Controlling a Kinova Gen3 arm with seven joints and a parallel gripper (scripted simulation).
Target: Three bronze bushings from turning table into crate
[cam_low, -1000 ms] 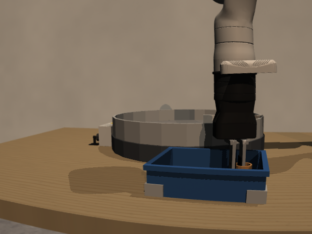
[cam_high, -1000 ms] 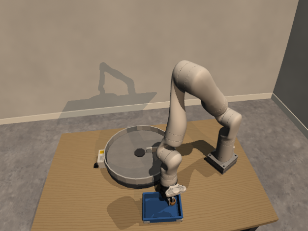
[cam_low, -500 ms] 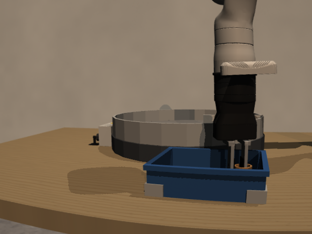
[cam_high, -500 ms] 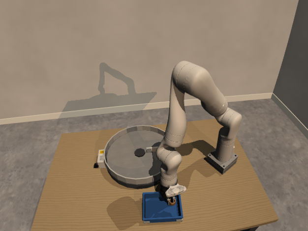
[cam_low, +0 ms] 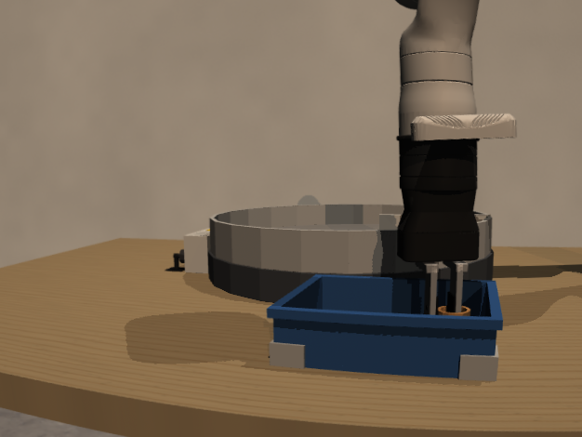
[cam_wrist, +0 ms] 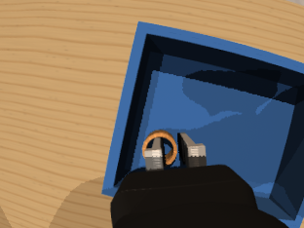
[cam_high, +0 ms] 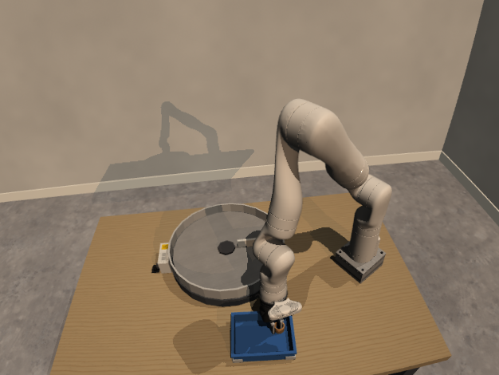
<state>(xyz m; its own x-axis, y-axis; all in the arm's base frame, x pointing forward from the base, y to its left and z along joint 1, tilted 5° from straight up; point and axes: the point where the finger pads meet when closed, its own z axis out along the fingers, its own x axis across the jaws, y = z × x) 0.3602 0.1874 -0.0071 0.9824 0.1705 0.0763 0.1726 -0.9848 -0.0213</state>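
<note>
The blue crate lies 5 cm ahead of my hand and 2 cm to the left of it. Also, from my hand: round grey turning table: 11 cm ahead, 34 cm to the right, 2 cm above.
</note>
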